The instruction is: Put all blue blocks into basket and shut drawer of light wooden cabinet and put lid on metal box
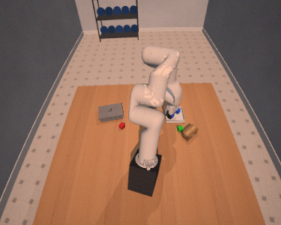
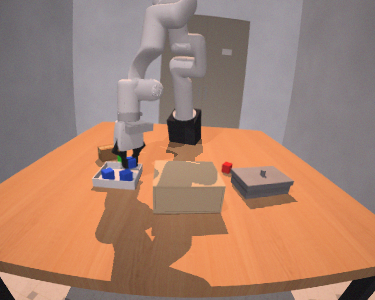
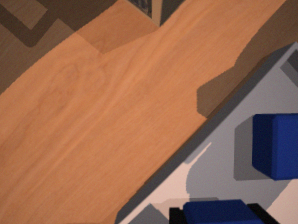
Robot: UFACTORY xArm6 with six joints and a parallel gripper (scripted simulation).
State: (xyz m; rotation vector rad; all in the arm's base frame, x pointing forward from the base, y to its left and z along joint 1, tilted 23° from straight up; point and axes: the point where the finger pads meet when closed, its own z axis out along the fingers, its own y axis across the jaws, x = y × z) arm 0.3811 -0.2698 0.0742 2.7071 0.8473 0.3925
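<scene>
Right now my hand is 40 mm to the left of the white basket, 40 mm above it and 30 mm short of it. Round my hand: green block 120 mm behind, 40 mm to the right, 30 mm below; then small brown box 170 mm behind, 90 mm to the right, 20 mm below; then drawer 170 mm to the left, 150 mm ahead, 10 mm below.
</scene>
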